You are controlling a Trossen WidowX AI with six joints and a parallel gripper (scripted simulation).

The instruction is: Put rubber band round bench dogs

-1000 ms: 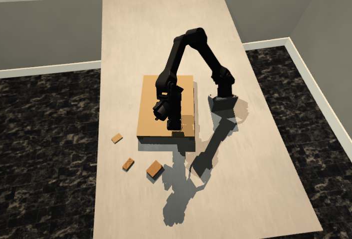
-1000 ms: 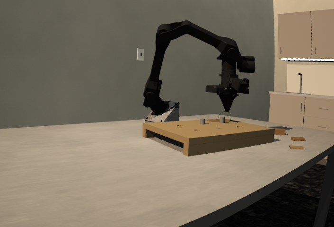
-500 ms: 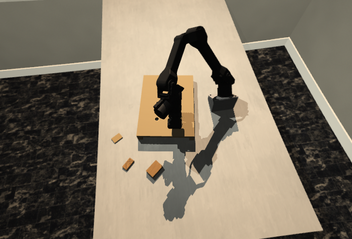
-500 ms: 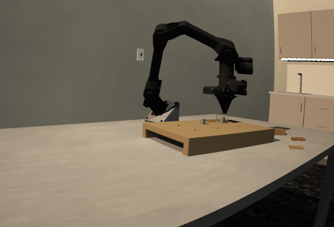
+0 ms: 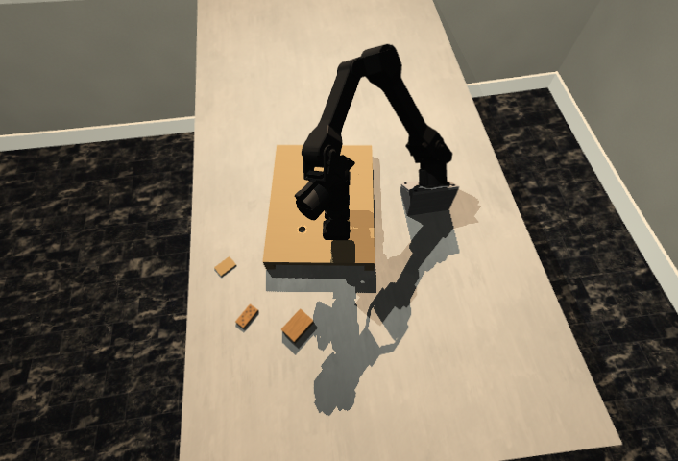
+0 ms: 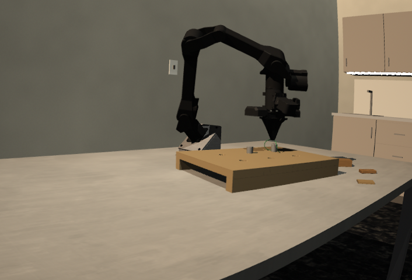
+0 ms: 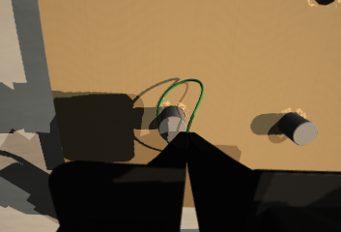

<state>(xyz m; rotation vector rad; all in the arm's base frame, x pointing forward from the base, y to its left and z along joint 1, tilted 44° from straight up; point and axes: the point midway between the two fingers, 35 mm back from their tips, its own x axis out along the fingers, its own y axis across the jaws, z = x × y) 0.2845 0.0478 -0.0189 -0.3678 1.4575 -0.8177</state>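
The wooden board is 2 cm ahead of my hand, 10 cm to the right of it and 9 cm below it.
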